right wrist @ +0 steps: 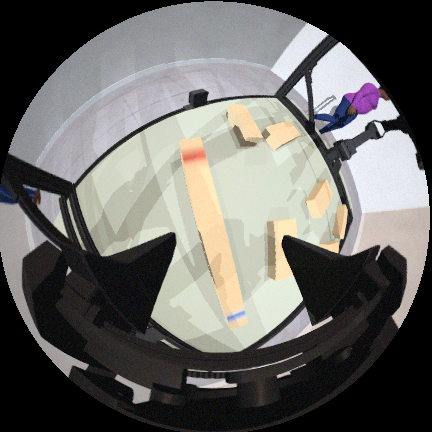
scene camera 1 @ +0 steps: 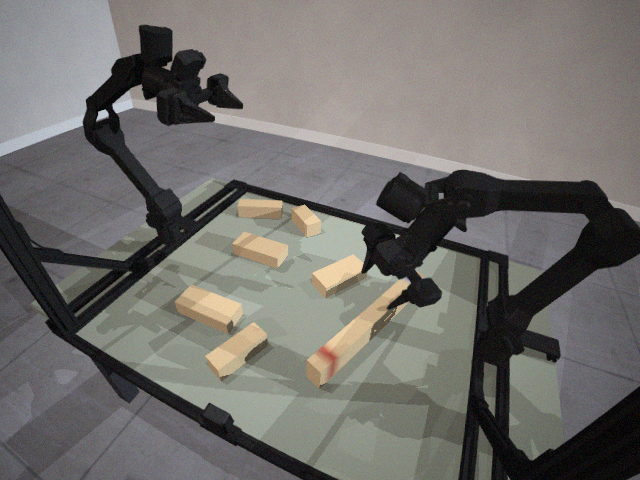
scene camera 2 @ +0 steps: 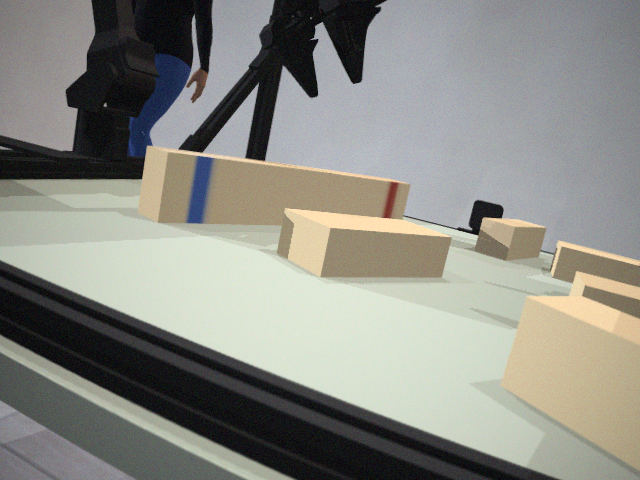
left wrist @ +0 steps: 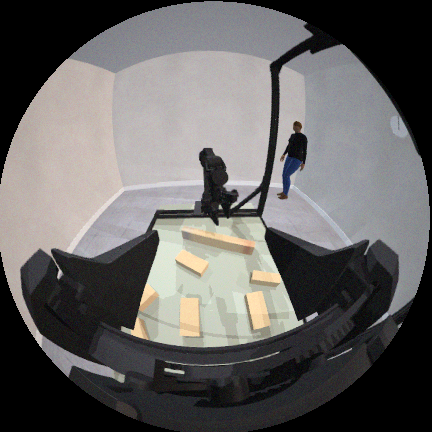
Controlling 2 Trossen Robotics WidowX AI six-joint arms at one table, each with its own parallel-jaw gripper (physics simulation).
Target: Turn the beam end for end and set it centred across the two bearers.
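Places are measured from the left arm's base along level axes (x right, y ahead, z up), in millimetres.
Pixels of known places: left gripper, fingertip midpoint: (scene camera 1: 229, 112) (left wrist: 212, 234); right gripper, fingertip midpoint: (right wrist: 231, 239) (scene camera 1: 375, 290) (scene camera 2: 334, 90) (left wrist: 222, 221); left arm's base, link origin: (right wrist: 328, 155) (scene camera 1: 169, 237); right arm's base, link origin: (scene camera 1: 492, 352) (scene camera 2: 97, 159).
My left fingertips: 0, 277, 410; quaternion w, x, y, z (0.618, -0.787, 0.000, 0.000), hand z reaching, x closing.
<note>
For each thing: its top centre in the pictures, then the offset to it from my left fingertips, as dx, dy, dz.
- long wooden beam, top centre: (scene camera 2: 305, 168) (right wrist: 217, 246) (scene camera 1: 374, 312) (left wrist: 216, 235) +40, +364, -366
- short block, top centre: (scene camera 2: 372, 223) (right wrist: 287, 249) (scene camera 1: 340, 270) (left wrist: 190, 260) -80, +240, -391
The long wooden beam (scene camera 1: 347, 338) (scene camera 2: 289, 191) (left wrist: 217, 240) (right wrist: 212, 230) lies flat on the table, with a red band near its front end in scene camera 1 and a blue band at the other, which the right finger hides there. My right gripper (scene camera 1: 377, 289) (scene camera 2: 334, 88) (right wrist: 231, 239) is open above the beam, not touching it. My left gripper (scene camera 1: 227, 112) (left wrist: 212, 234) is open and empty, high above the far left. Several plain short blocks lie flat, including one (scene camera 1: 208, 308) (left wrist: 258, 310) and another (scene camera 1: 260, 250) (left wrist: 190, 316); I cannot tell which are the bearers.
A short block (scene camera 1: 338, 273) (scene camera 2: 382, 253) (right wrist: 286, 250) lies close beside the beam. Another block (scene camera 1: 236, 351) (right wrist: 243, 124) lies at the front left, and two more (scene camera 1: 260, 209) (scene camera 1: 306, 221) at the back. A black frame rail (scene camera 1: 155, 385) borders the table. A person (left wrist: 297, 147) stands beyond it.
</note>
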